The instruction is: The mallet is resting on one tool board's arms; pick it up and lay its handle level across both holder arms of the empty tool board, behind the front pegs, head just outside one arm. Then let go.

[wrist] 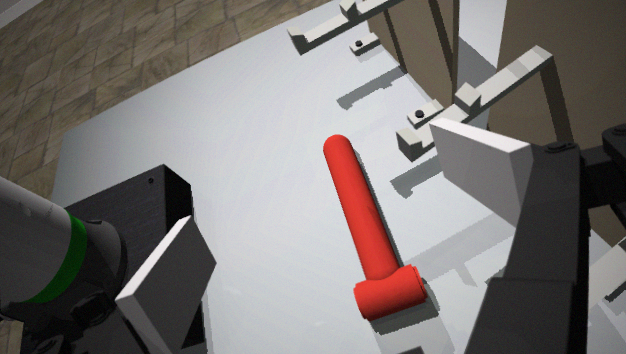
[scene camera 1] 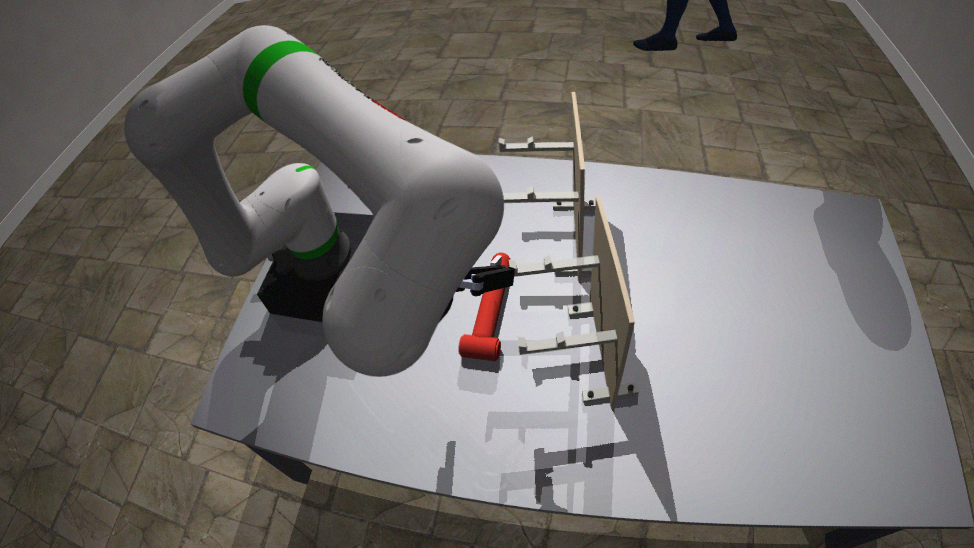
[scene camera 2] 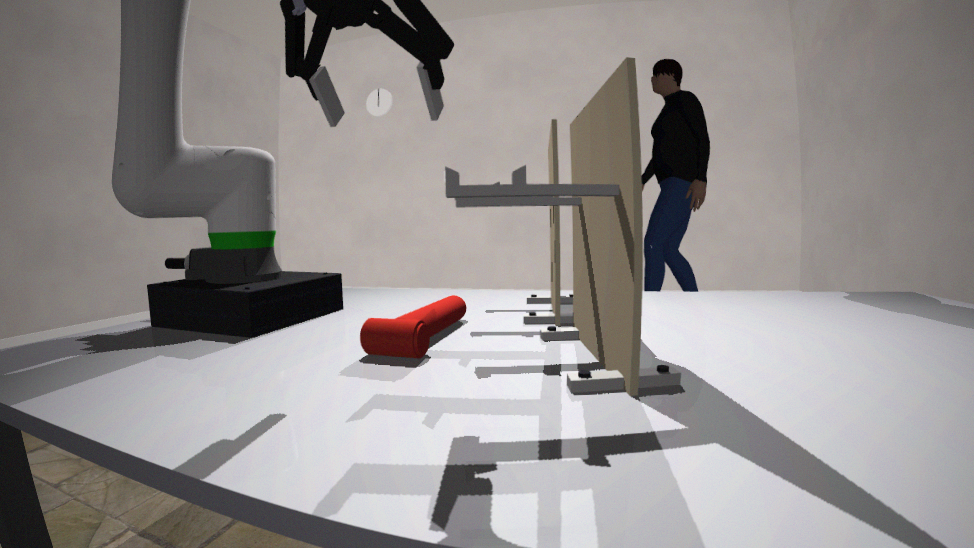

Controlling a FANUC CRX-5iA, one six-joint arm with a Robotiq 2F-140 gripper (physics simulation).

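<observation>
The red mallet (scene camera 1: 488, 313) (scene camera 2: 435, 317) (wrist: 361, 215) lies low, on or very close to the table, to the left of the near tool board (scene camera 1: 611, 299) (scene camera 2: 607, 224) (wrist: 592, 75). Its head is toward the front edge and its handle runs back, close to level. The far tool board (scene camera 1: 578, 160) (scene camera 2: 553, 204) (wrist: 417, 30) stands behind. The visible holder arms of both boards carry nothing. My gripper (scene camera 2: 383, 102) (wrist: 317, 196) is wide open and empty, high above the mallet, its pads apart on either side of it in the wrist view. In scene camera 1 the arm partly hides the gripper.
The near board's holder arms (scene camera 1: 568, 342) (scene camera 2: 531, 190) (wrist: 510, 82) stick out toward the arm's side, with upright pegs. The far board's holder arm (scene camera 1: 551, 145) (wrist: 327, 34) sticks out likewise. The black robot base (scene camera 1: 292, 299) (scene camera 2: 252, 306) stands at the left. A person (scene camera 2: 681, 136) stands beyond the table.
</observation>
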